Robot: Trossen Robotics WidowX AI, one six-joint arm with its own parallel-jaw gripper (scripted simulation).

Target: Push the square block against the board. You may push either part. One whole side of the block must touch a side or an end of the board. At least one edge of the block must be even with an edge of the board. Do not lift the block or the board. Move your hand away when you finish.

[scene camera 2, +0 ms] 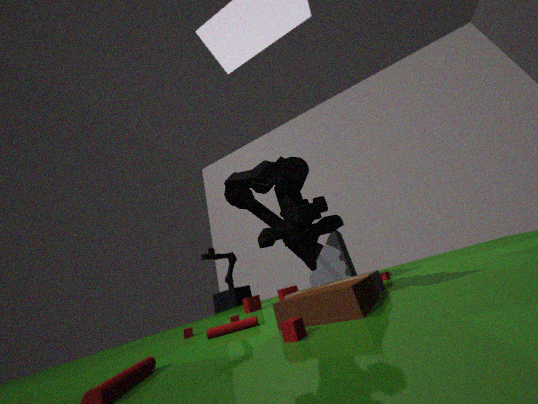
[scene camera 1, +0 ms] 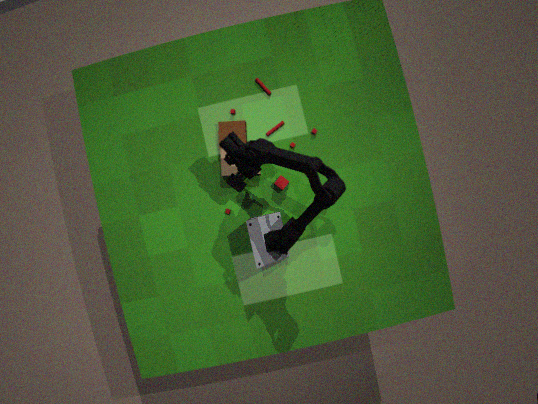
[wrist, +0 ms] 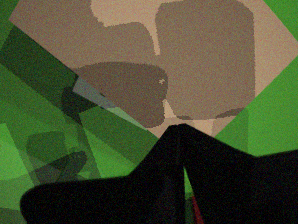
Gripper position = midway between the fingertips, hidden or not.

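A tan board [wrist: 203,70] and a brown square block [scene camera 2: 351,300] are visible; the block is out of frame in the wrist view. My gripper [scene camera 2: 314,270], also visible at [wrist: 178,132], is shut and holds nothing.
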